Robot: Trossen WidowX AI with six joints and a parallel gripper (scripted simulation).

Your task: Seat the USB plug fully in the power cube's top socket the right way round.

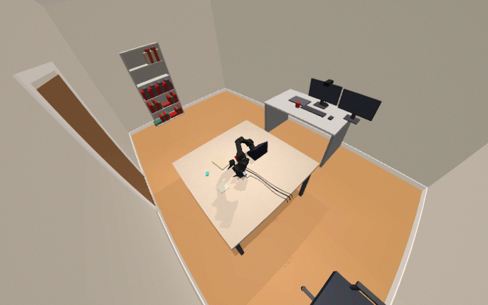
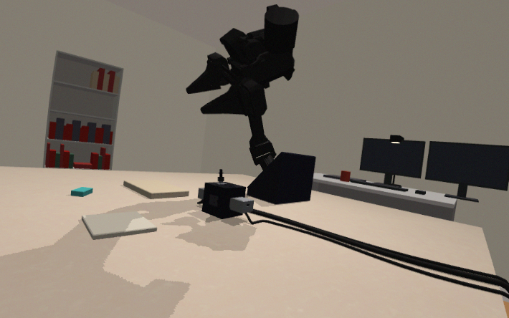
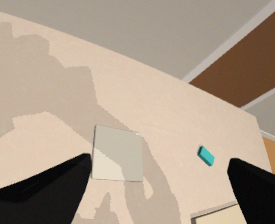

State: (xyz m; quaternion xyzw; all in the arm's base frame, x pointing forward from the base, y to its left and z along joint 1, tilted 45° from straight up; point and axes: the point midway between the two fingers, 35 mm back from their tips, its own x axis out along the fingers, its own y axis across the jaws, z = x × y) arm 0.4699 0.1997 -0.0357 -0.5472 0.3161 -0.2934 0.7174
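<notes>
Now: the USB plug 180 mm behind my gripper tip, 160 mm below it and 100 mm to the right of it. Round my gripper tip: tan pad 370 mm to the right, 240 mm below, 130 mm behind; then teal block 360 mm to the right, 240 mm below, 90 mm ahead.
</notes>
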